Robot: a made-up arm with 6 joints. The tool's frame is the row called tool.
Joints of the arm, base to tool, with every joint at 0 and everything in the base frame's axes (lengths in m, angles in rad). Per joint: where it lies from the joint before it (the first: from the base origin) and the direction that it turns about. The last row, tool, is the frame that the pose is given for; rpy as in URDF.
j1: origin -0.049 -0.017 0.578 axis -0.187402 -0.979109 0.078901
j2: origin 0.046 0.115 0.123 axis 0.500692 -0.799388 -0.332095
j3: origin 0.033 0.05 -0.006 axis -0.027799 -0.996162 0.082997
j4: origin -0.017 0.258 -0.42 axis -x
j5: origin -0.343 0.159 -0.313 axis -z
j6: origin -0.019 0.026 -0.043 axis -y
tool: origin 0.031 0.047 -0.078 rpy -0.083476 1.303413 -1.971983
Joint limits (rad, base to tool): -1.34..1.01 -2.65..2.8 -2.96..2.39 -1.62..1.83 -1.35..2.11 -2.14..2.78
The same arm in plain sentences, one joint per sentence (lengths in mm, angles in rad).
The arm has six revolute joints in a row. What follows holds with every joint at zero, and every direction is one of the base frame's. The first joint lies 49.0 mm along -x and 17.0 mm along -y and 578.0 mm along +z from the base frame's origin and turns about the direction (-0.187402, -0.979109, 0.078901), from -1.3400 to 1.0100 rad. The second joint lies 46.0 mm along +x and 115.0 mm along +y and 123.0 mm along +z from the first joint and turns about the direction (0.500692, -0.799388, -0.332095), from -2.6500 to 2.8000 rad. The third joint lies 33.0 mm along +x and 50.0 mm along +y and 6.0 mm along -z from the second joint and turns about the direction (-0.027799, -0.996162, 0.082997), from -2.9600 to 2.3900 rad. The fourth joint lies 17.0 mm along -x and 258.0 mm along +y and 420.0 mm along -z from the third joint and turns about -x, from -1.6200 to 1.8300 rad. The fifth joint lies 343.0 mm along -x and 159.0 mm along +y and 313.0 mm along -z from the fourth joint and turns about -z, from -1.3500 to 2.1100 rad. The sixth joint lies 19.0 mm along -x and 26.0 mm along +y and 43.0 mm along -z from the fifth joint and turns about -y, from -2.1400 to 2.7800 rad. The tool frame, which is the frame that the pose is given for, lies 31.0 mm along +x and 47.0 mm along +y and 78.0 mm along -z from the sixth joint; its axes are the base frame's turned by roll -0.0835, pitch 1.3034 and yaw -1.9720 rad (as in URDF: about the fixed x, then y, then z).
